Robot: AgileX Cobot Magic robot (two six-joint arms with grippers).
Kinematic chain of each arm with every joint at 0, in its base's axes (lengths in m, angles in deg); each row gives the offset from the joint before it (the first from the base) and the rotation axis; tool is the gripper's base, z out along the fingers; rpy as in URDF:
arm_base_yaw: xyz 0 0 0.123 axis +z
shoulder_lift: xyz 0 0 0 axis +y
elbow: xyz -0.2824 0 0.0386 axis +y
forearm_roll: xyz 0.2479 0 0.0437 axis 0.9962 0 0.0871
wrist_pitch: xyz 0 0 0 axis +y
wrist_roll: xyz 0.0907 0 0.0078 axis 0.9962 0 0.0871
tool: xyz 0 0 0 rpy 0 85 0
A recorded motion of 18 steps. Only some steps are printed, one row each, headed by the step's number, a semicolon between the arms.
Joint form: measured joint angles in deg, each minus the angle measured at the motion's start. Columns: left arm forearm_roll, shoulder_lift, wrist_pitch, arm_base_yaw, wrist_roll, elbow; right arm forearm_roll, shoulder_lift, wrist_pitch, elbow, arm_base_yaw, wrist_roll.
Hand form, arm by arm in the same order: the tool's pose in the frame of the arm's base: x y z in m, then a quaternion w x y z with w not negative. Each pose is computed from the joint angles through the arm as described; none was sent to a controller.
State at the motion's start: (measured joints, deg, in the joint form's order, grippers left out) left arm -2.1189 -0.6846 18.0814 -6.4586 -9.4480 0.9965; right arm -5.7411 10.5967 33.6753 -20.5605 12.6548 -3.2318
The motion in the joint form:
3: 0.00 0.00 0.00 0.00 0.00 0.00; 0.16 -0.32 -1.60 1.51 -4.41 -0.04
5: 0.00 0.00 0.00 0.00 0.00 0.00; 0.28 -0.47 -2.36 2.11 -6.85 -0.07
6: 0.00 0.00 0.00 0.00 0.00 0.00; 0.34 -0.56 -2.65 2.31 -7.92 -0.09
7: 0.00 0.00 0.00 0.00 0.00 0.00; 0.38 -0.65 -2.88 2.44 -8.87 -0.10
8: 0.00 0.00 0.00 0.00 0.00 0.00; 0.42 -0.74 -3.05 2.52 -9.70 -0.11
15: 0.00 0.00 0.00 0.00 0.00 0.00; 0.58 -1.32 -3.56 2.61 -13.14 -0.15
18: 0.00 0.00 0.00 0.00 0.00 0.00; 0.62 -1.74 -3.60 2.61 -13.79 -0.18
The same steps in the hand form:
3: 0.0534 -0.0071 0.1794 0.61163 -0.03070 0.78407 -0.10099; 0.0538 0.0030 0.2639 0.58637 -0.09944 0.80368 -0.01969
5: 0.0534 -0.0071 0.1794 0.61163 -0.03070 0.78407 -0.10099; 0.0544 0.0010 0.2617 0.58800 -0.08246 0.80405 -0.03112
6: 0.0534 -0.0071 0.1794 0.61163 -0.03070 0.78407 -0.10099; 0.0545 0.0001 0.2611 0.58895 -0.07498 0.80387 -0.03615
7: 0.0534 -0.0071 0.1794 0.61163 -0.03070 0.78407 -0.10099; 0.0545 -0.0008 0.2608 0.58997 -0.06829 0.80350 -0.04071
8: 0.0534 -0.0071 0.1794 0.61163 -0.03070 0.78407 -0.10099; 0.0544 -0.0015 0.2607 0.59094 -0.06241 0.80306 -0.04469
15: 0.0534 -0.0071 0.1794 0.61163 -0.03070 0.78407 -0.10099; 0.0532 -0.0046 0.2615 0.59639 -0.03789 0.79943 -0.06157
18: 0.0534 -0.0071 0.1794 0.61163 -0.03070 0.78407 -0.10099; 0.0521 -0.0051 0.2619 0.59924 -0.03324 0.79724 -0.06497

